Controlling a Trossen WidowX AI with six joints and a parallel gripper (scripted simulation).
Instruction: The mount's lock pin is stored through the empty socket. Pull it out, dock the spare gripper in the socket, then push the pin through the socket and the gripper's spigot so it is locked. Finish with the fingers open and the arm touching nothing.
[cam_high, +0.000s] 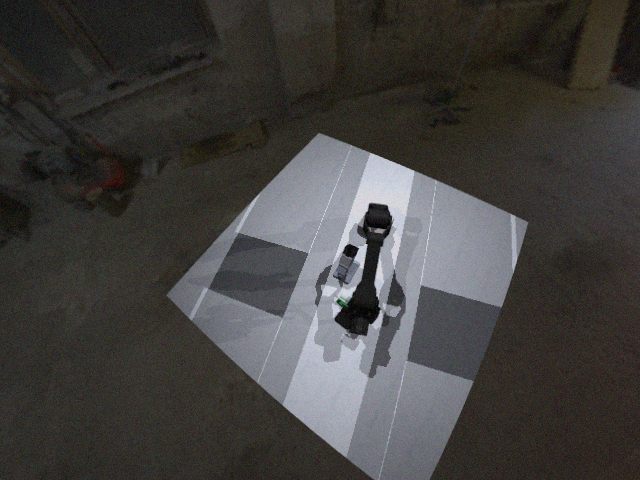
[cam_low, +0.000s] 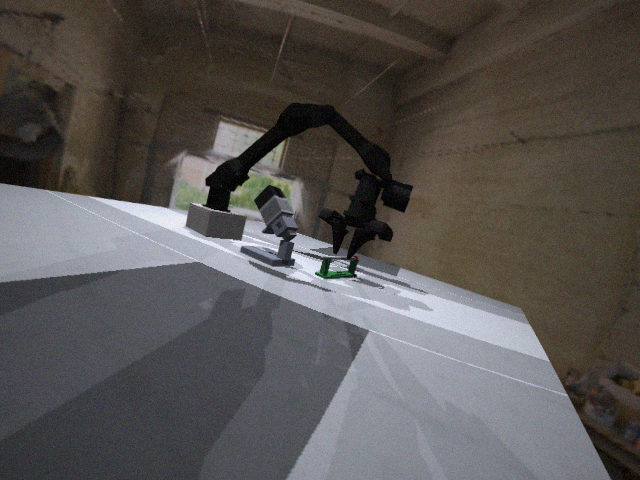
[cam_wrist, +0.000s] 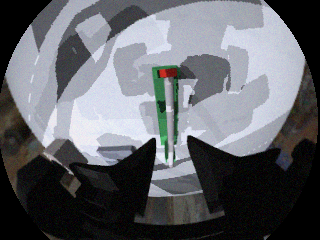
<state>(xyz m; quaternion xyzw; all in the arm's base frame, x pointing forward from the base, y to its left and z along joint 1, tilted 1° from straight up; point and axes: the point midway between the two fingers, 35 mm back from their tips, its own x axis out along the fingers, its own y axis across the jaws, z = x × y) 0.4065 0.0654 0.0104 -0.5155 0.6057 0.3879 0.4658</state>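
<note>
Right now the green cradle is 1 cm to the left of my gripper tip and 3 cm below it. From my gripper tip the other things lie so: grey mount: 13 cm behind, 9 cm to the right, 1 cm above; black spare gripper: 15 cm behind, 9 cm to the right, 7 cm above.
</note>
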